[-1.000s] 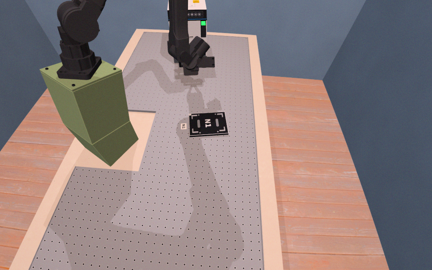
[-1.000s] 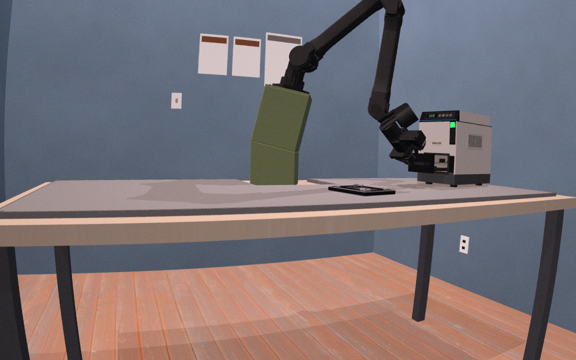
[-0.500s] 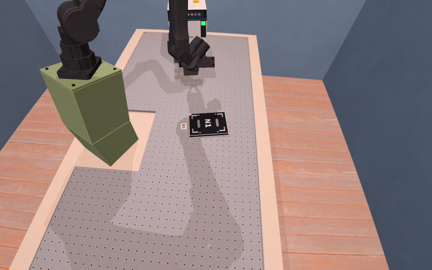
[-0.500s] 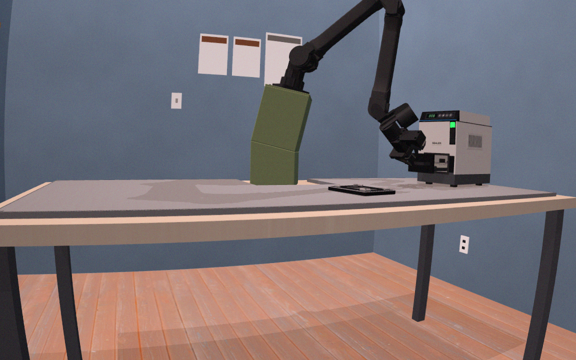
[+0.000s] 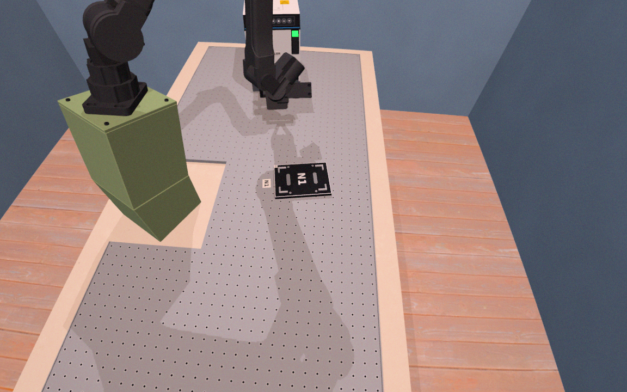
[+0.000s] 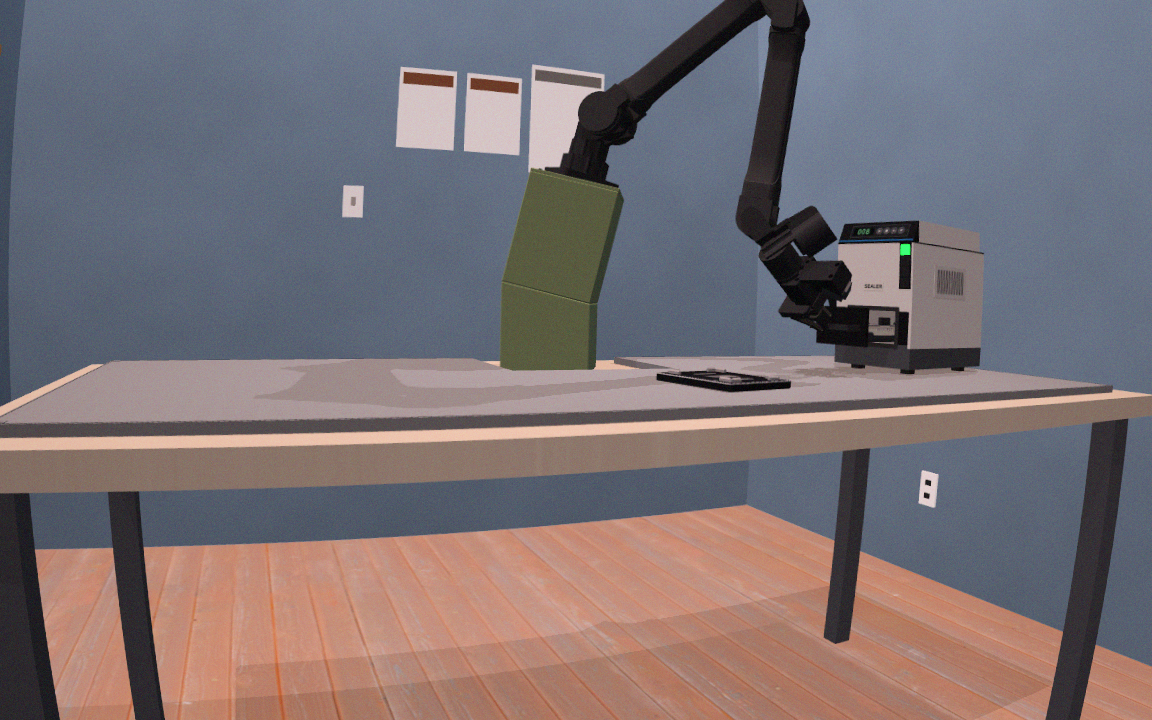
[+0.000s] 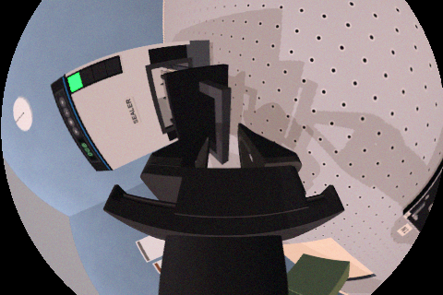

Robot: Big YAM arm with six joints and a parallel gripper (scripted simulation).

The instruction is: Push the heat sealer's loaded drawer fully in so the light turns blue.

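Now: the black drawer 110 mm to the left of my hand and 10 mm below it. Round my hand: small white label 40 mm behind, 310 mm to the right, 90 mm below.
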